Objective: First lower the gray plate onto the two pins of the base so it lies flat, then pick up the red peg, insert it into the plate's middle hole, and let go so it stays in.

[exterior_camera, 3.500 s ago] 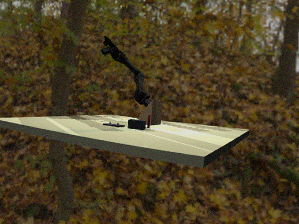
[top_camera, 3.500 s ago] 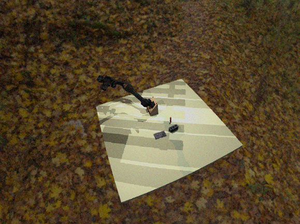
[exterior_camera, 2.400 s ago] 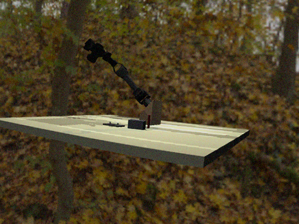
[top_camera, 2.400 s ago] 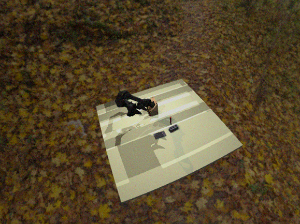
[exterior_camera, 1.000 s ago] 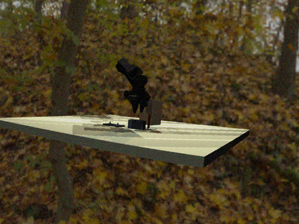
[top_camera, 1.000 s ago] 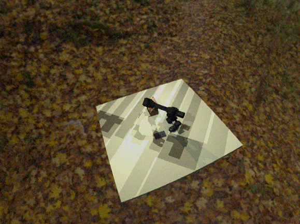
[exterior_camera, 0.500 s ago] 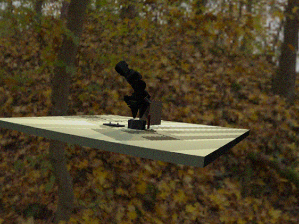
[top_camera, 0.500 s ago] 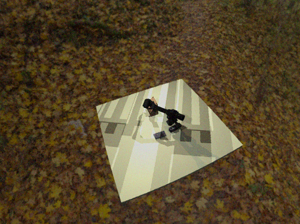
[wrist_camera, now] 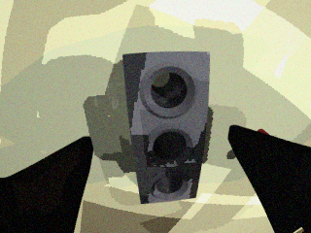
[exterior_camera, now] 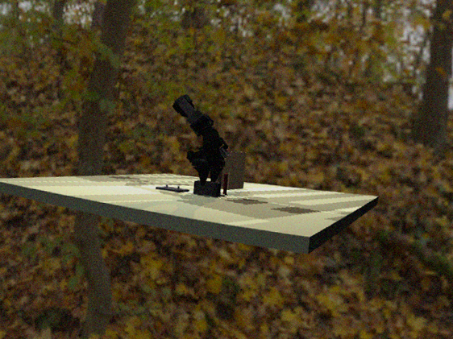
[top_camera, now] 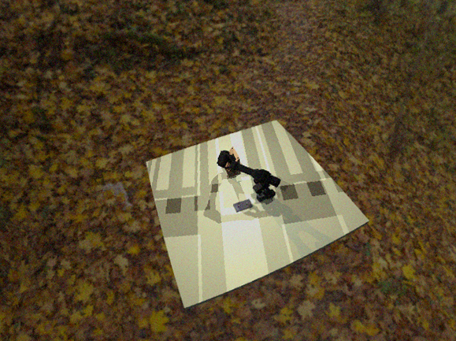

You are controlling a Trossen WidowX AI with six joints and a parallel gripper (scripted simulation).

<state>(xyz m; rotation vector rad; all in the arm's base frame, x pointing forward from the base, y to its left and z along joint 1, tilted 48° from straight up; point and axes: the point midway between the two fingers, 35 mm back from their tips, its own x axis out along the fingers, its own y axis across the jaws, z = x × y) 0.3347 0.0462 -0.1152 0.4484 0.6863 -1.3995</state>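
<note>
Right now my gripper tip is right at the gray plate. Round my gripper tip: dark base: 1 cm ahead, 16 cm to the right, 3 cm below; then red peg: 11 cm behind, 1 cm to the left.
</note>
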